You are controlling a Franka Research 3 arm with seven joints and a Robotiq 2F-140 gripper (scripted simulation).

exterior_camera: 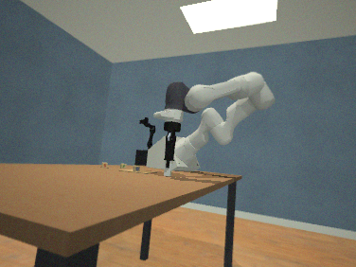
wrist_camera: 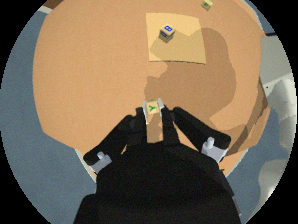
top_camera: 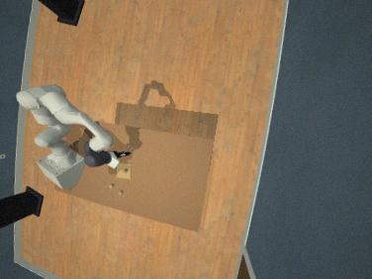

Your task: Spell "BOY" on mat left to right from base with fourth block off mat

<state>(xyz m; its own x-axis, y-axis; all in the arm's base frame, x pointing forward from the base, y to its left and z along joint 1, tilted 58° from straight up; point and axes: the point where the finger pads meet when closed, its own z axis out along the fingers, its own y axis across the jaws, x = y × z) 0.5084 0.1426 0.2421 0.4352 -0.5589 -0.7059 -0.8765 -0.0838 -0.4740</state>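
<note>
Now: hand 1 cm past the mat, 18 cm to the left of it and 3 cm above it.
</note>
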